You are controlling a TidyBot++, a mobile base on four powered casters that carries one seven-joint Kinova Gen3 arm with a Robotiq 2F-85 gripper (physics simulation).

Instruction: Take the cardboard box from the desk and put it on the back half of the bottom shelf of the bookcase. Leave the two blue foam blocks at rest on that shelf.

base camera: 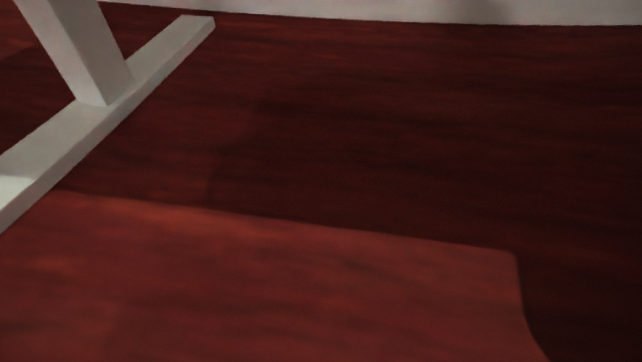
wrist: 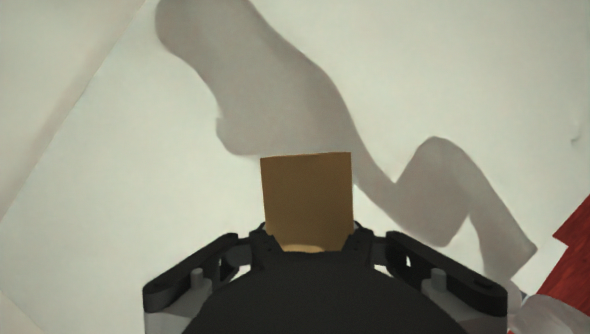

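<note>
The brown cardboard box is in the wrist view, between the fingers of my gripper, which is shut on it. The box is held above the white desk top; the arm's shadow falls on the desk behind it and to the right. The lower end of the box is hidden by the gripper body. The bookcase, its bottom shelf and the two blue foam blocks do not show in either view.
In the base camera view a white desk leg stands on a long white foot at the left. A white wall base runs along the top. Red wood floor shows in both views, at the right edge in the wrist view.
</note>
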